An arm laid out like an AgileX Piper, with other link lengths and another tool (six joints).
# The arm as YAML. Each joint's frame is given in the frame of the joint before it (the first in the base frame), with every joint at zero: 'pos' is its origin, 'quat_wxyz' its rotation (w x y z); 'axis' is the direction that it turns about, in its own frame. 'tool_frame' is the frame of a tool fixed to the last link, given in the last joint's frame.
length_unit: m
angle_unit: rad
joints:
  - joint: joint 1
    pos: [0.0, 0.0, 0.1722]
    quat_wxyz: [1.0, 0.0, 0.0, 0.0]
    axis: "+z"
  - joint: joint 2
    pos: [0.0, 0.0, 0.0]
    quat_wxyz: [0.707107, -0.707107, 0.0, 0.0]
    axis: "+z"
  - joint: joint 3
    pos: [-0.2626, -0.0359, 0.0]
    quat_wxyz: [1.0, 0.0, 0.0, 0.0]
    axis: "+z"
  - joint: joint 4
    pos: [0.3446, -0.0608, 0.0]
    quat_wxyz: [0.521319, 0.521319, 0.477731, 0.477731]
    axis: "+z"
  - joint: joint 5
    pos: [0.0, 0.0, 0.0]
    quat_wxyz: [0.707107, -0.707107, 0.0, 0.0]
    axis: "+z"
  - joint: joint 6
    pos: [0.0, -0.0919, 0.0]
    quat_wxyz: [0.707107, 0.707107, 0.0, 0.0]
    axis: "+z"
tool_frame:
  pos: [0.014, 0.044, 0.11]
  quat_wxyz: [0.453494, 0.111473, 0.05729, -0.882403]
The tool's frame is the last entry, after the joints.
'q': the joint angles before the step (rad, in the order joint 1, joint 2, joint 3, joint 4, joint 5, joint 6). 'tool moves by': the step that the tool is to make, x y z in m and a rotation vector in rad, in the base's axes. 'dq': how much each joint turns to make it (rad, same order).
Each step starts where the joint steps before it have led.
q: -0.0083 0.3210 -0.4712 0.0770 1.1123 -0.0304
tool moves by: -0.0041 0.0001 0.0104 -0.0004 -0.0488 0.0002
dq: 0.0005 -0.0511 -0.0001 -0.0003 0.0023 0.0005
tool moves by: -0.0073 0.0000 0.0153 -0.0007 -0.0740 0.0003
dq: -0.0012 -0.0780 0.0000 0.0010 0.0041 -0.0013
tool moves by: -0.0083 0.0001 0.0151 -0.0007 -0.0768 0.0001
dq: 0.0003 -0.0790 0.0000 -0.0002 0.0022 0.0004
